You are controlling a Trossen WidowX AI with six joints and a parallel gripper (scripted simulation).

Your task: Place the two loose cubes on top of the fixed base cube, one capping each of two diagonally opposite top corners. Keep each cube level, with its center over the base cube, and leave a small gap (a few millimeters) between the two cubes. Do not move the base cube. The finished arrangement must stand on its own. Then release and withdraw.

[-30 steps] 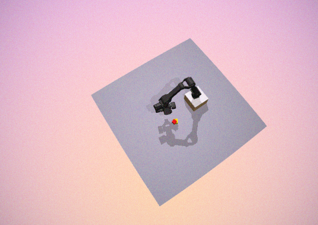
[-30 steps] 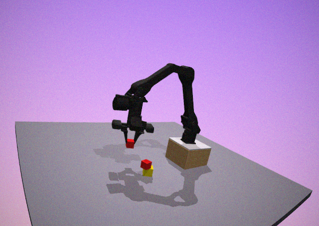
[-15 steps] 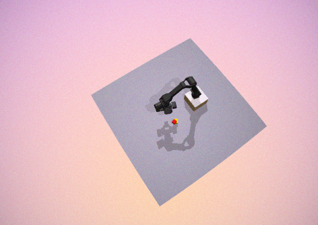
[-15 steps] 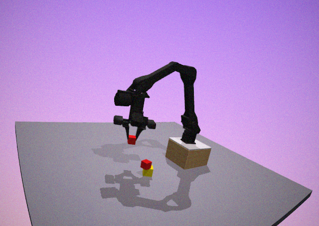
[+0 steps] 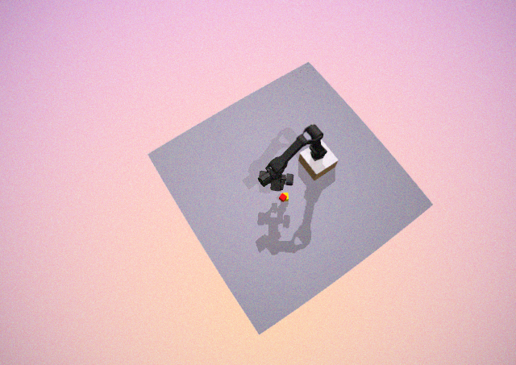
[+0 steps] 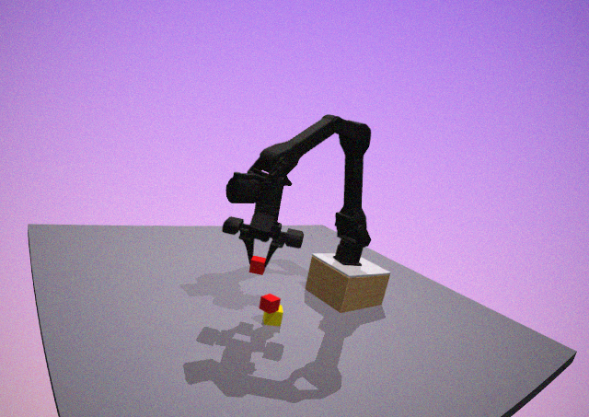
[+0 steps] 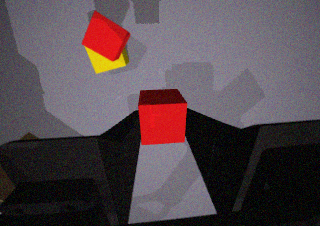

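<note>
The yellow base cube lies 10 cm below my gripper tip, 7 cm to the left of it and 3 cm behind it.
</note>
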